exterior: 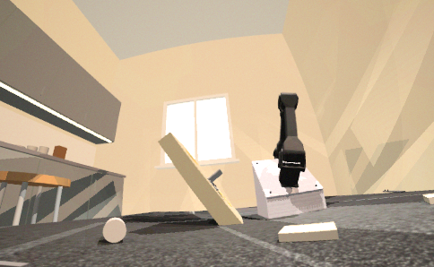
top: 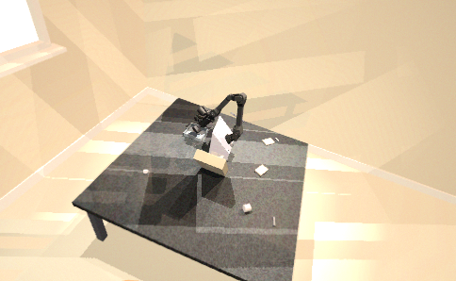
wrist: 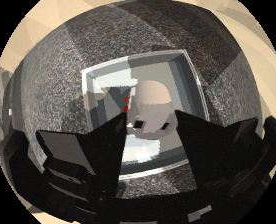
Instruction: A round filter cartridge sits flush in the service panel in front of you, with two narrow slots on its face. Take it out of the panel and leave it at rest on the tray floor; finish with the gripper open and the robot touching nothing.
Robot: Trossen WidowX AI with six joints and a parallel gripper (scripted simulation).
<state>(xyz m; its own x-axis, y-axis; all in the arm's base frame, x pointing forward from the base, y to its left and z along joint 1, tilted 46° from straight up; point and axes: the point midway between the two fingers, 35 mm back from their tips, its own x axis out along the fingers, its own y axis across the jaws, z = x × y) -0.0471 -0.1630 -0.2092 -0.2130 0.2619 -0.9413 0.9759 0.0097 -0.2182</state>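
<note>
Right now the round filter cartridge is right at my gripper tip. Round my gripper tip: tan service panel: 370 mm ahead, 290 mm to the left, 110 mm above; grey tray: 40 mm below, 10 mm to the right; thin stick: 790 mm to the left, 480 mm ahead, 40 mm below.
</note>
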